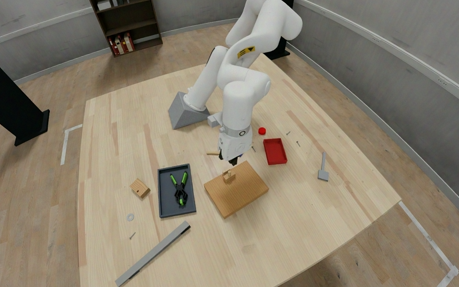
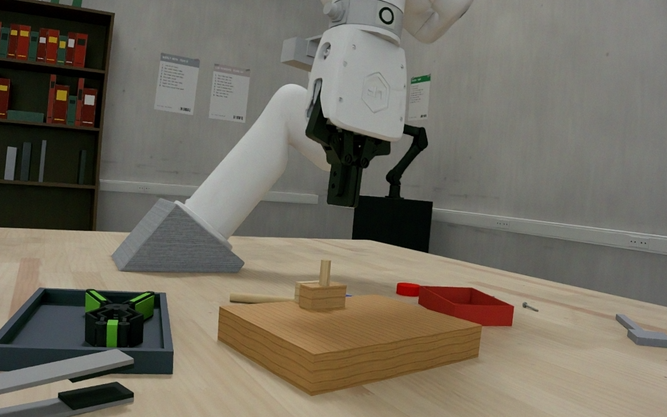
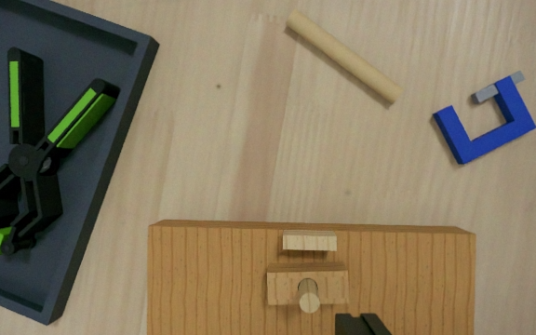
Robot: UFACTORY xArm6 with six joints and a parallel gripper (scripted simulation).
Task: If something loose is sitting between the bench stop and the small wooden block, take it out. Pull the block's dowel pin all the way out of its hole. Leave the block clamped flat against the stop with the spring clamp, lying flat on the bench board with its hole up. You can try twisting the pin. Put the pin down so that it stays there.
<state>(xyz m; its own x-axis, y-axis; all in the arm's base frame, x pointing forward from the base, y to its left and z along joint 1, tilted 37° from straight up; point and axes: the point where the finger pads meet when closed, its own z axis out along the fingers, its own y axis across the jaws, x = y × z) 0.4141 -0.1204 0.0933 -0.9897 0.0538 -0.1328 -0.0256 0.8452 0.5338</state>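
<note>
Right now my hand is 10 cm above the dowel pin and 2 cm to the left of it. The rest, counted from my hand: loose dowel 15 cm below, 14 cm behind, 1 cm to the left; bench board 13 cm below, 4 cm ahead, 1 cm to the right; small wooden block 11 cm below, 2 cm to the right.
</note>
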